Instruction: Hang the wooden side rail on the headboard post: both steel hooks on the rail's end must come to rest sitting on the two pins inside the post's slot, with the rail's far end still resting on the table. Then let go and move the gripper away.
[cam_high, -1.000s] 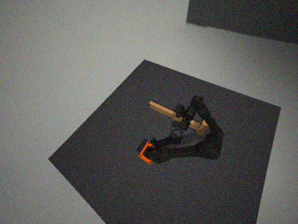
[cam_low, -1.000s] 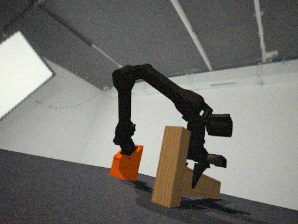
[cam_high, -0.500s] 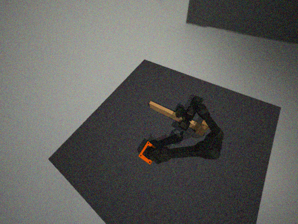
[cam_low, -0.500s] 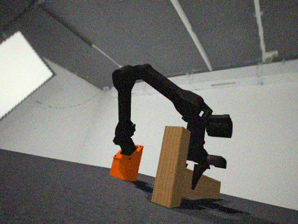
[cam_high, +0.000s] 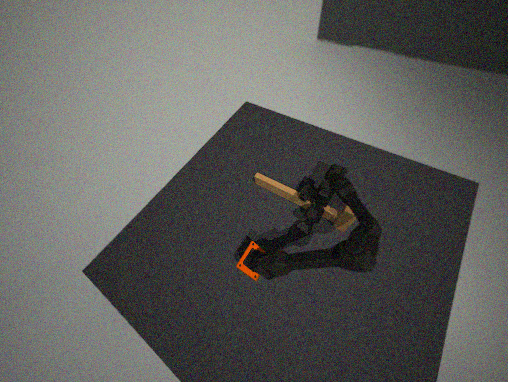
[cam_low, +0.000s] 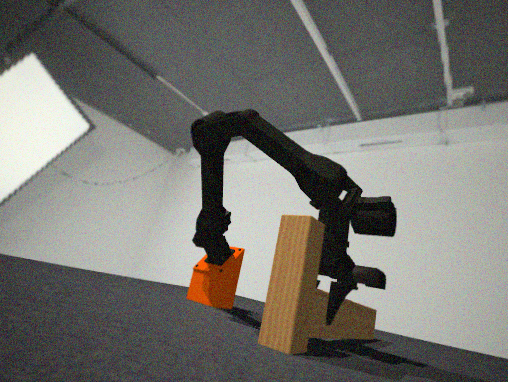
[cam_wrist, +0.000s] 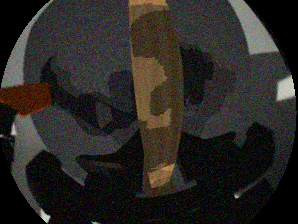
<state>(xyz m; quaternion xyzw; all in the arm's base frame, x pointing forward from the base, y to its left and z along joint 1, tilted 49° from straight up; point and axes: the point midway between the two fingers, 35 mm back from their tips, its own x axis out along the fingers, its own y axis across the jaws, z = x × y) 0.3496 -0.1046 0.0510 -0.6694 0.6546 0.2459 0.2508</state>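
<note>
The headboard post is 11 cm to the right of my gripper tip and 5 cm above it.
</note>
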